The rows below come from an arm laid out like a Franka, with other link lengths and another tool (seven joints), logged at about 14 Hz.
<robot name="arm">
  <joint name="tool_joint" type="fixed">
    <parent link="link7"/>
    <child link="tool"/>
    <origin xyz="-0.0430 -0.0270 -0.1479" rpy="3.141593 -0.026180 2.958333"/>
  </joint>
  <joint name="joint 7" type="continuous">
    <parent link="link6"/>
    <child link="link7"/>
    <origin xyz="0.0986 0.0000 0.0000" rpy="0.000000 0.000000 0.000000"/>
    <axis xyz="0 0 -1"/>
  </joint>
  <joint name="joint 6" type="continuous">
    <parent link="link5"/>
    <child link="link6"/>
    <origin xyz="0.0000 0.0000 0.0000" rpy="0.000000 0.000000 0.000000"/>
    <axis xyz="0 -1 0"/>
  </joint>
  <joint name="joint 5" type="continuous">
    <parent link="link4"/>
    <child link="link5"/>
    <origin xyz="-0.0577 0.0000 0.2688" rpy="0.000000 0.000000 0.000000"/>
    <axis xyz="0 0 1"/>
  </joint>
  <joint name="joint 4" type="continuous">
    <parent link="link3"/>
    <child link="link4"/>
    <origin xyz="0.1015 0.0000 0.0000" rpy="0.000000 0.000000 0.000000"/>
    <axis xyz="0 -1 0"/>
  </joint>
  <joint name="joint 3" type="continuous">
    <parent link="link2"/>
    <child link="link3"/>
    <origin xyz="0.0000 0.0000 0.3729" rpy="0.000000 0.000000 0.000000"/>
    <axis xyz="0 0 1"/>
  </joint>
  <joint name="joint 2" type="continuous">
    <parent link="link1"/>
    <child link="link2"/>
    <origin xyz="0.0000 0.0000 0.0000" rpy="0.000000 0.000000 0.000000"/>
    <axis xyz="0 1 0"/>
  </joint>
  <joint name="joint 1" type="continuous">
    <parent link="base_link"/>
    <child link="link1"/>
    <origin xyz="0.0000 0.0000 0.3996" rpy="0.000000 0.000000 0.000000"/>
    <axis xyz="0 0 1"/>
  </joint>
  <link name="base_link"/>
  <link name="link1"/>
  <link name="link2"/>
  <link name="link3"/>
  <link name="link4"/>
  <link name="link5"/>
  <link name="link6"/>
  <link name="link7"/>
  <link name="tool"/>
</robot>
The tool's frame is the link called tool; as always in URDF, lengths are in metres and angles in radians. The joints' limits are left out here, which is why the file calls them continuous.
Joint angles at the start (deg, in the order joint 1, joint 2, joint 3, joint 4, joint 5, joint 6, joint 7):
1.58 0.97 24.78 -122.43 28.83 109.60 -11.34
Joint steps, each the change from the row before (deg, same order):
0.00 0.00 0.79 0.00 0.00 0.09 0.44
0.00 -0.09 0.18 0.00 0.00 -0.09 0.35
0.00 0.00 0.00 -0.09 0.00 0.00 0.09
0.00 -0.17 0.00 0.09 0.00 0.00 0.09
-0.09 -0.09 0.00 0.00 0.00 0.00 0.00
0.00 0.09 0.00 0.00 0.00 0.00 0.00
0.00 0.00 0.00 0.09 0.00 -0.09 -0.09
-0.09 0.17 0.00 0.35 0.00 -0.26 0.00
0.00 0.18 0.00 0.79 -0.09 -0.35 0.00
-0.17 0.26 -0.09 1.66 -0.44 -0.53 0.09
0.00 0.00 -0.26 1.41 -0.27 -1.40 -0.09
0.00 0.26 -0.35 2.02 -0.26 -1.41 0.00
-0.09 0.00 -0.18 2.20 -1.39 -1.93 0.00
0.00 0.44 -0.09 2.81 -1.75 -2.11 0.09
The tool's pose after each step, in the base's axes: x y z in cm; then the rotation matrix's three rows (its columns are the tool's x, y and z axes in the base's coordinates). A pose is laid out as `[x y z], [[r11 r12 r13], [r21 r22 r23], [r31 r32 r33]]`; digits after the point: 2 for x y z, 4 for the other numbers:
[33.28 19.99 51.18], [[-0.9067 -0.1692 -0.3864], [-0.3050 0.8957 0.3236], [0.2913 0.4113 -0.8637]]
[33.15 20.10 51.25], [[-0.9066 -0.1670 -0.3875], [-0.3029 0.8969 0.3222], [0.2937 0.4095 -0.8637]]
[33.11 20.09 51.21], [[-0.9065 -0.1650 -0.3887], [-0.3013 0.8977 0.3216], [0.2959 0.4086 -0.8634]]
[33.11 20.11 51.36], [[-0.9080 -0.1653 -0.3849], [-0.3001 0.8978 0.3223], [0.2923 0.4082 -0.8648]]
[33.12 20.05 51.41], [[-0.9089 -0.1646 -0.3831], [-0.2987 0.8980 0.3230], [0.2909 0.4080 -0.8654]]
[33.14 20.05 51.36], [[-0.9085 -0.1639 -0.3844], [-0.2987 0.8981 0.3229], [0.2923 0.4082 -0.8648]]
[33.16 20.07 51.40], [[-0.9080 -0.1659 -0.3846], [-0.3008 0.8973 0.3230], [0.2915 0.4090 -0.8647]]
[33.29 20.07 51.46], [[-0.9075 -0.1655 -0.3861], [-0.3016 0.8965 0.3246], [0.2924 0.4111 -0.8634]]
[33.55 20.20 51.73], [[-0.9077 -0.1702 -0.3835], [-0.3057 0.8943 0.3268], [0.2873 0.4139 -0.8638]]
[34.23 20.27 52.37], [[-0.9115 -0.1781 -0.3706], [-0.3087 0.8919 0.3306], [0.2717 0.4157 -0.8680]]
[34.50 20.26 53.02], [[-0.9094 -0.1874 -0.3714], [-0.3179 0.8888 0.3301], [0.2682 0.4183 -0.8678]]
[35.07 20.29 53.83], [[-0.9093 -0.1957 -0.3673], [-0.3253 0.8846 0.3341], [0.2595 0.4233 -0.8680]]
[35.54 20.11 54.84], [[-0.9064 -0.2191 -0.3612], [-0.3407 0.8846 0.3185], [0.2497 0.4118 -0.8764]]
[36.22 20.01 55.87], [[-0.9019 -0.2465 -0.3547], [-0.3591 0.8842 0.2986], [0.2400 0.3967 -0.8860]]

